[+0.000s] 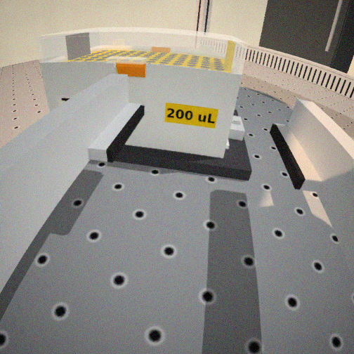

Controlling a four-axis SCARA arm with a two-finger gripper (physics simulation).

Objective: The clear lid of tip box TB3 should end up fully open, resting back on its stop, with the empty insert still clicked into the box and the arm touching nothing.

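Tip box TB3 [190, 90], white with a yellow "200 uL" label, stands beyond my fingers on a dark base [185, 163]. Its clear lid [115, 41] appears to lie down over the top. The yellow insert [187, 60] with its grid of grey holes shows through the lid inside the box; whether it is clicked in cannot be told. An orange tab [131, 69] is on the near upper edge. My gripper [210, 102] is shut on nothing, its dark pads standing apart. The left finger covers the box's lower left part; contact cannot be told.
A perforated deck [155, 275] with dark holes lies below, with finger shadows across it. Small white parts [237, 127] stand at the box's right side. A slotted rail [300, 68] curves along the back right. A dark panel [297, 35] stands behind it.
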